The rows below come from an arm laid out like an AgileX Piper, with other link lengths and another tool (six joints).
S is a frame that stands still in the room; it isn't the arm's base.
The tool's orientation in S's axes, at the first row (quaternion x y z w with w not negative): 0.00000 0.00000 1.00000 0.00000
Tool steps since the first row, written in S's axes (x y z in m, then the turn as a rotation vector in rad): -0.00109 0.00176 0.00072 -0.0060 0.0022 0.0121; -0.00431 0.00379 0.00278 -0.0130 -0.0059 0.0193; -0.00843 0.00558 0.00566 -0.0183 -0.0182 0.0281; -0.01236 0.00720 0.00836 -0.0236 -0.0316 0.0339; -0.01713 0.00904 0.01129 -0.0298 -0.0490 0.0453; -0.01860 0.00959 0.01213 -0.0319 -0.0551 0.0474
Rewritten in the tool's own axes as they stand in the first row. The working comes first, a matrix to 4 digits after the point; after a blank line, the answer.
The tool's axes in the first row as the columns of a matrix, in S's axes (used below as rounded here):
-1.0000 0.0000 0.0000
0.0000 -1.0000 0.0000
0.0000 0.0000 1.0000

0.00109 -0.00176 0.00072 0.0060 -0.0022 0.0121; 0.00431 -0.00379 0.00278 0.0130 0.0059 0.0193; 0.00843 -0.00558 0.00566 0.0183 0.0182 0.0281; 0.01236 -0.00720 0.00836 0.0236 0.0316 0.0339; 0.01713 -0.00904 0.01129 0.0298 0.0490 0.0453; 0.01860 -0.00959 0.01213 0.0319 0.0551 0.0474
